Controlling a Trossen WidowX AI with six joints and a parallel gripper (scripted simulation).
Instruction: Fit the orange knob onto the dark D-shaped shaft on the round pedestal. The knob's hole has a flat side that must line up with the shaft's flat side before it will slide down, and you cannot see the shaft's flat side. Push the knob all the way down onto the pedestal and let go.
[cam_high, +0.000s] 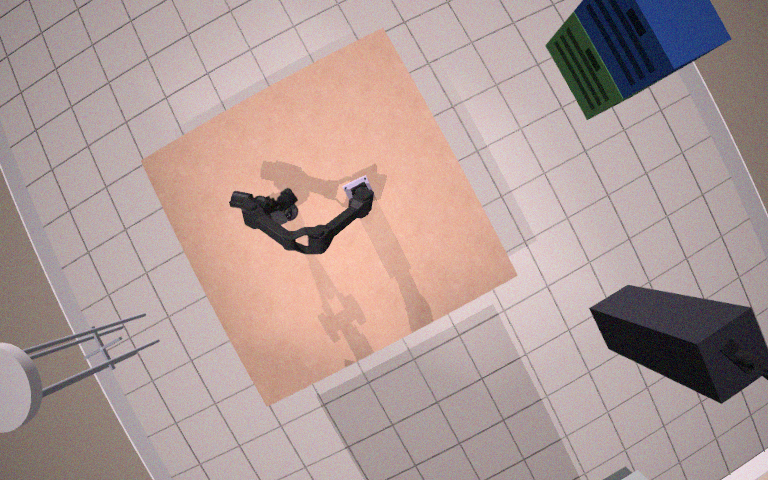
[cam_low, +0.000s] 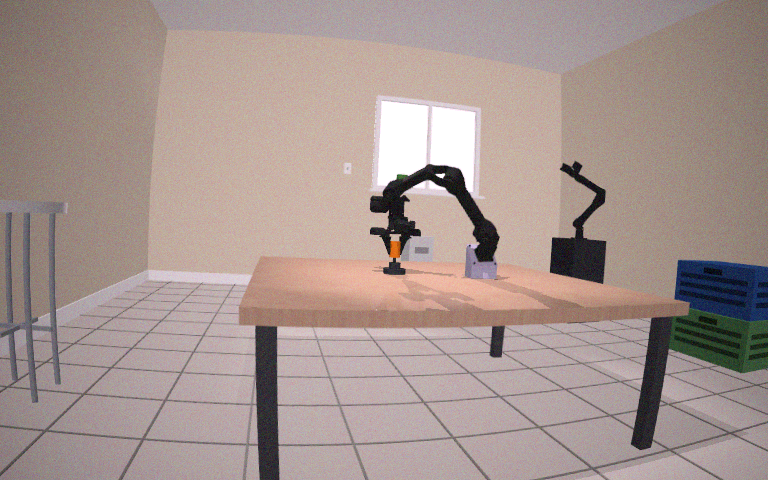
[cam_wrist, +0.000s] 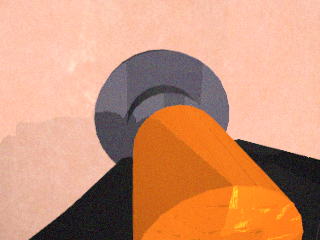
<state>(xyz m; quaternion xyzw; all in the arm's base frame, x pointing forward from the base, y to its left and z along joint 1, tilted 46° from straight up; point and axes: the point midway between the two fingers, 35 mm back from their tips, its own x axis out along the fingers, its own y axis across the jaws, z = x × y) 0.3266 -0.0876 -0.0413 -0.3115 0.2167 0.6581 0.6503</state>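
Now: gripper tip 2 cm below the orange knob. Round my gripper tip: round pedestal (4 cm below).
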